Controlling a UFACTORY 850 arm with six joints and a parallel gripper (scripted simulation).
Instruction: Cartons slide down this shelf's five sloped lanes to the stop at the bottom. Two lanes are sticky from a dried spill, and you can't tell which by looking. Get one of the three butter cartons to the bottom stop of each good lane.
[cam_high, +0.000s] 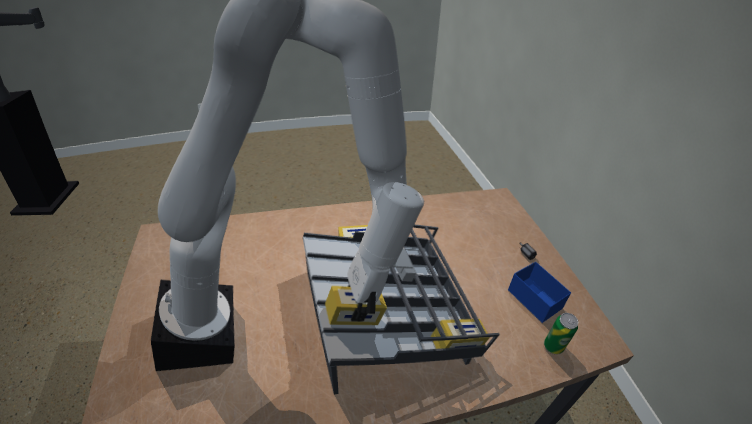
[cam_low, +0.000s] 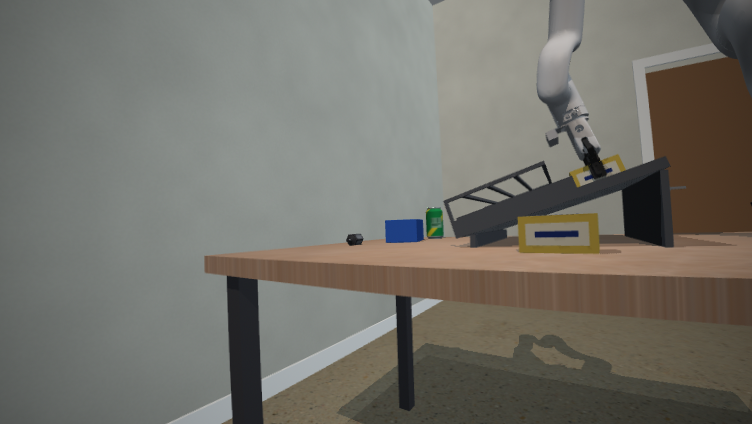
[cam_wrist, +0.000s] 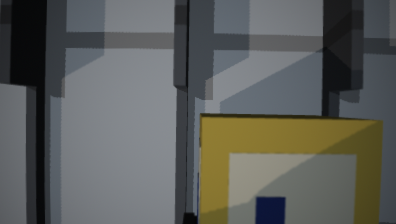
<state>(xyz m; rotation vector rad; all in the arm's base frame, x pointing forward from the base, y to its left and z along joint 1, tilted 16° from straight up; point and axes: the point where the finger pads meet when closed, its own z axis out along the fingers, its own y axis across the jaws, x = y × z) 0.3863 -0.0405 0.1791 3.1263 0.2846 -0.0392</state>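
The dark divider is 50 mm to the right of my hand, 50 mm below it and 10 mm behind it. Round my hand: small black object: 610 mm ahead, 340 mm to the left, 160 mm below.
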